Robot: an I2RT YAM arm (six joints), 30 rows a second.
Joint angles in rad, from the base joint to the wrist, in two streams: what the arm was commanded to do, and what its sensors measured. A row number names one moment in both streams.
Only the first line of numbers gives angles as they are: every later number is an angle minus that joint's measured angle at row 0.
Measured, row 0:
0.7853 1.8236 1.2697 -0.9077 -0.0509 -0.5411
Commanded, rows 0 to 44:
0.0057 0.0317 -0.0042 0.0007 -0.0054 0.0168
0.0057 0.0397 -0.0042 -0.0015 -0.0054 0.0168
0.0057 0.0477 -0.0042 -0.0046 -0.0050 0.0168
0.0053 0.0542 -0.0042 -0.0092 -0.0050 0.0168
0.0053 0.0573 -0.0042 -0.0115 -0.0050 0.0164
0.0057 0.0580 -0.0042 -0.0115 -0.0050 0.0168
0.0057 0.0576 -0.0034 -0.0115 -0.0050 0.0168
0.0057 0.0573 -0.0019 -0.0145 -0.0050 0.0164
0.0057 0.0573 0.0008 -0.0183 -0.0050 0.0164
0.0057 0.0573 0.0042 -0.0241 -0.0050 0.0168
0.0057 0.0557 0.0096 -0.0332 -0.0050 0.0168
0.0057 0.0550 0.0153 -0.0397 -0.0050 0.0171
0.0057 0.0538 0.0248 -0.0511 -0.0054 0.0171
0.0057 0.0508 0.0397 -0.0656 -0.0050 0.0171
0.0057 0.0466 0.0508 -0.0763 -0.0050 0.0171
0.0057 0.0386 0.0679 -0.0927 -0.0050 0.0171
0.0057 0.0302 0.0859 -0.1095 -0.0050 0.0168
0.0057 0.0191 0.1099 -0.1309 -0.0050 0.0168
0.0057 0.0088 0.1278 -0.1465 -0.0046 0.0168
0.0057 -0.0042 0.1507 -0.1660 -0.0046 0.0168
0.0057 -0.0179 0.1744 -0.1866 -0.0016 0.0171
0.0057 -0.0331 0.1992 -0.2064 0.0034 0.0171
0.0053 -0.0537 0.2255 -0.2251 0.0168 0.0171
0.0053 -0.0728 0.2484 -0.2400 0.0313 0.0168
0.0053 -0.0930 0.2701 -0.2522 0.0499 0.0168
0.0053 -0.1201 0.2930 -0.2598 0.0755 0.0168
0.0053 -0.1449 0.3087 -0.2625 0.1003 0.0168
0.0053 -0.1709 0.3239 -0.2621 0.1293 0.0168
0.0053 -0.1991 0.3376 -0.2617 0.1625 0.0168
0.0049 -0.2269 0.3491 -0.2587 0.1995 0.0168
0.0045 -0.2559 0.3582 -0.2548 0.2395 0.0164
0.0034 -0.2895 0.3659 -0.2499 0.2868 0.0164
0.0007 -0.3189 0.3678 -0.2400 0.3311 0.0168
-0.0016 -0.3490 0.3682 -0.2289 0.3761 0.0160
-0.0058 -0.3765 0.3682 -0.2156 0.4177 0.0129
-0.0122 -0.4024 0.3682 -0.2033 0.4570 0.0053
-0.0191 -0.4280 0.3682 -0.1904 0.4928 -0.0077
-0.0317 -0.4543 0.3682 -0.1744 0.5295 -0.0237
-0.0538 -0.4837 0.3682 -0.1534 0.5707 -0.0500
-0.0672 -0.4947 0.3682 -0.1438 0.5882 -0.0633
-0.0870 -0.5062 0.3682 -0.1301 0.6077 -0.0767
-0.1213 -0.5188 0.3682 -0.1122 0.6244 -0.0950
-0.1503 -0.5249 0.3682 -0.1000 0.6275 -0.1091
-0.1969 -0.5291 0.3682 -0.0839 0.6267 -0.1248
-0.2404 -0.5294 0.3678 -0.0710 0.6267 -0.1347
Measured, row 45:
-0.1522 -0.5184 0.3479 -0.0942 0.5356 -0.0714
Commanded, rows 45 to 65:
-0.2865 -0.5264 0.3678 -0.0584 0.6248 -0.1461
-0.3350 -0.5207 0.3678 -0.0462 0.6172 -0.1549
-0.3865 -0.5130 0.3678 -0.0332 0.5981 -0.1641
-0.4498 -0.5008 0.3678 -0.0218 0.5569 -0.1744
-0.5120 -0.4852 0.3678 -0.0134 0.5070 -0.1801
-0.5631 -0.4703 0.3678 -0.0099 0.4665 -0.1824
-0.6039 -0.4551 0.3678 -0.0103 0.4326 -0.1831
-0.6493 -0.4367 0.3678 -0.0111 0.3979 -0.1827
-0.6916 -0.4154 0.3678 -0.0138 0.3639 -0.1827
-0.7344 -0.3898 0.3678 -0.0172 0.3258 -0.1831
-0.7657 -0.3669 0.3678 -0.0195 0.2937 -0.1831
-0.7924 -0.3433 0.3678 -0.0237 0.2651 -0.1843
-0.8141 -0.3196 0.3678 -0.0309 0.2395 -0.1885
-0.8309 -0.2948 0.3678 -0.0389 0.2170 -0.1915
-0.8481 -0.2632 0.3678 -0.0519 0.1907 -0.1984
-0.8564 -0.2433 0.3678 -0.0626 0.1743 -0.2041
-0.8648 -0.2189 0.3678 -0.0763 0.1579 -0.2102
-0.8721 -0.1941 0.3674 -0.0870 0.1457 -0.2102
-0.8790 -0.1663 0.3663 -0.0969 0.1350 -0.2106
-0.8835 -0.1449 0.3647 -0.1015 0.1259 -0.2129
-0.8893 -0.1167 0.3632 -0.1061 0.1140 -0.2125
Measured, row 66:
-0.8778 -0.1579 0.3483 -0.0981 0.2025 -0.1961
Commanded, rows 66 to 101:
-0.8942 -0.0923 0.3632 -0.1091 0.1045 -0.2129
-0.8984 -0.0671 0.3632 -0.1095 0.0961 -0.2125
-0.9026 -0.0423 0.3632 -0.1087 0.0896 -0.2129
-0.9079 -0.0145 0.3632 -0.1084 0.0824 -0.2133
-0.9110 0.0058 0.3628 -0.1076 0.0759 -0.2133
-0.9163 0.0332 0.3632 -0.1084 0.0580 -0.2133
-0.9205 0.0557 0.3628 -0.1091 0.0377 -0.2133
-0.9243 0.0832 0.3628 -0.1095 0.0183 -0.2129
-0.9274 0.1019 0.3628 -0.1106 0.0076 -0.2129
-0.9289 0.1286 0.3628 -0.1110 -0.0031 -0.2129
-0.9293 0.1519 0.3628 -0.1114 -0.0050 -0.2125
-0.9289 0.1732 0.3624 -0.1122 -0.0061 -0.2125
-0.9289 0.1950 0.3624 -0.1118 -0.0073 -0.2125
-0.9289 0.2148 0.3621 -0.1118 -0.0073 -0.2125
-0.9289 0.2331 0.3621 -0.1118 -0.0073 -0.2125
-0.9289 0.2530 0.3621 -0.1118 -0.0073 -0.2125
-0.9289 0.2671 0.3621 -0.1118 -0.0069 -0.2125
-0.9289 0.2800 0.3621 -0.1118 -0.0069 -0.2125
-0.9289 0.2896 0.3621 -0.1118 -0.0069 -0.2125
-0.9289 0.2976 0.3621 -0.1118 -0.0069 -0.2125
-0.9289 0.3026 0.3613 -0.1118 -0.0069 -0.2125
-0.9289 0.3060 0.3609 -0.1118 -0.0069 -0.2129
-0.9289 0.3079 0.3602 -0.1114 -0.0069 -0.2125
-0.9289 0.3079 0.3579 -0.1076 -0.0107 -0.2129
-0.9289 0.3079 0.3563 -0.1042 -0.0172 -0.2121
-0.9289 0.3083 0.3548 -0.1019 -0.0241 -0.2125
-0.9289 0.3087 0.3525 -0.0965 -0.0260 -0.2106
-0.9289 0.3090 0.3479 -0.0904 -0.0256 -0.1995
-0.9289 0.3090 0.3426 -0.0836 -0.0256 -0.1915
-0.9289 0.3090 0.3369 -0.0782 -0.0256 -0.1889
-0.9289 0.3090 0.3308 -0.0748 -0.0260 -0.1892
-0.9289 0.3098 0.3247 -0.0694 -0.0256 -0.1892
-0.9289 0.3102 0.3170 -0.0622 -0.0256 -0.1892
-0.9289 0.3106 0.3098 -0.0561 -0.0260 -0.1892
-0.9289 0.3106 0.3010 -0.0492 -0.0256 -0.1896
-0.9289 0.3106 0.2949 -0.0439 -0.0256 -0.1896
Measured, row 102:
-0.9297 0.3140 0.3167 -0.0496 -0.0016 -0.1950
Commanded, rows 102 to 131:
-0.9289 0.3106 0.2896 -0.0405 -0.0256 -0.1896
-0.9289 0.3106 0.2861 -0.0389 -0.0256 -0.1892
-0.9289 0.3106 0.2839 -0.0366 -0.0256 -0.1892
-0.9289 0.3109 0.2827 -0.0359 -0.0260 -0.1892
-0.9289 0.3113 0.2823 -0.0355 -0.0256 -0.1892
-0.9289 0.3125 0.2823 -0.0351 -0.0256 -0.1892
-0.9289 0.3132 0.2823 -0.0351 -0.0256 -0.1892
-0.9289 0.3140 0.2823 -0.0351 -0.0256 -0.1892
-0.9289 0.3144 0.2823 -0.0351 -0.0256 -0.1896
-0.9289 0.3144 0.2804 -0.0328 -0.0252 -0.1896
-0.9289 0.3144 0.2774 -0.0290 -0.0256 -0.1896
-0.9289 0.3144 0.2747 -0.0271 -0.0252 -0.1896
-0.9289 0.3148 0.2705 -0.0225 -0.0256 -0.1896
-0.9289 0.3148 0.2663 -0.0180 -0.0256 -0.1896
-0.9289 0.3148 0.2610 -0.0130 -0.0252 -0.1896
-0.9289 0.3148 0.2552 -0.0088 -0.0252 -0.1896
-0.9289 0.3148 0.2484 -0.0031 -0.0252 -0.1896
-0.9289 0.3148 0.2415 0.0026 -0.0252 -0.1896
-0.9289 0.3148 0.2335 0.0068 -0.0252 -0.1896
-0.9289 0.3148 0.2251 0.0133 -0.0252 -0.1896
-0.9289 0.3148 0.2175 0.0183 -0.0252 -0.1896
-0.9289 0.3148 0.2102 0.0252 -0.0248 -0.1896
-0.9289 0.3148 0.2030 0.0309 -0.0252 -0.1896
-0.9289 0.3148 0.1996 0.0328 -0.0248 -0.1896
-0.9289 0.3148 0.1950 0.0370 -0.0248 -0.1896
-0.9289 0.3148 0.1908 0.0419 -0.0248 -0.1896
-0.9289 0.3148 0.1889 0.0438 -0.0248 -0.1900
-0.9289 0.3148 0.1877 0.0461 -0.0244 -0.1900
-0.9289 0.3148 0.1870 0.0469 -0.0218 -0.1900
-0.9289 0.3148 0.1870 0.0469 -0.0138 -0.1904
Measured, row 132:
-0.9297 0.2732 0.2308 0.0446 -0.0027 -0.1919
